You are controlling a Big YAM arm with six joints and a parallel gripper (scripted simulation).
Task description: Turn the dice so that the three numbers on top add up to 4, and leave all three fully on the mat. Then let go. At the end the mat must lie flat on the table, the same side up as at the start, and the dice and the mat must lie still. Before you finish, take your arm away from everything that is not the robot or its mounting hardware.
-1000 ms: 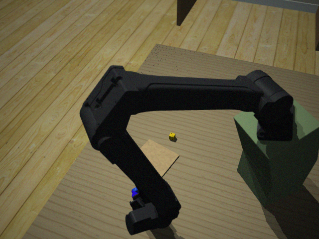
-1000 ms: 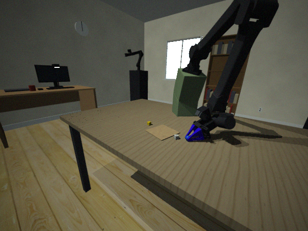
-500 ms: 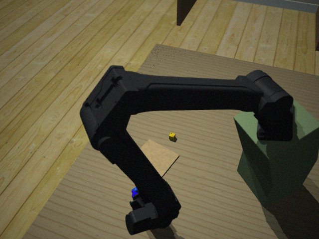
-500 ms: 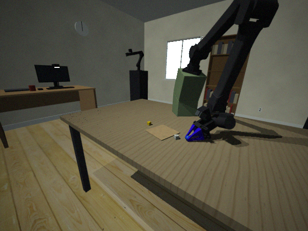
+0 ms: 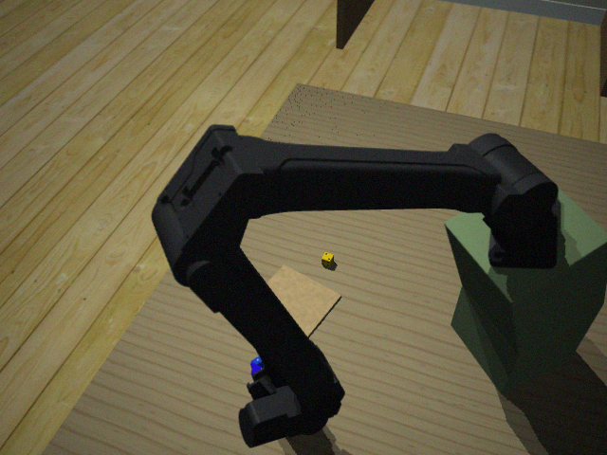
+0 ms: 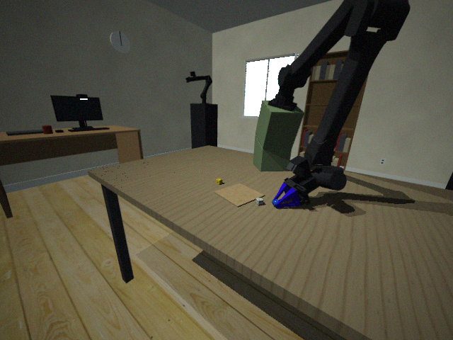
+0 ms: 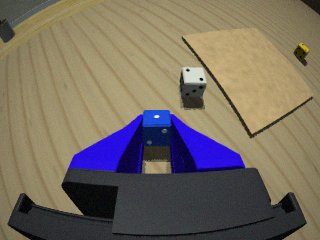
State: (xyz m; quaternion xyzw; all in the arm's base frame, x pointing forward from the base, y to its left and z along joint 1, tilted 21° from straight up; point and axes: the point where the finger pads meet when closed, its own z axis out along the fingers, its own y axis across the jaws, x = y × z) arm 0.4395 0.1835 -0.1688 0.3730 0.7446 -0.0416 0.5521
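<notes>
My hand is right at the blue die. Also, from my hand: tan mat: 10 mm behind, 150 mm to the right, 10 mm below; then yellow die: 40 mm behind, 270 mm to the right; then white die: 20 mm ahead, 50 mm to the right.
</notes>
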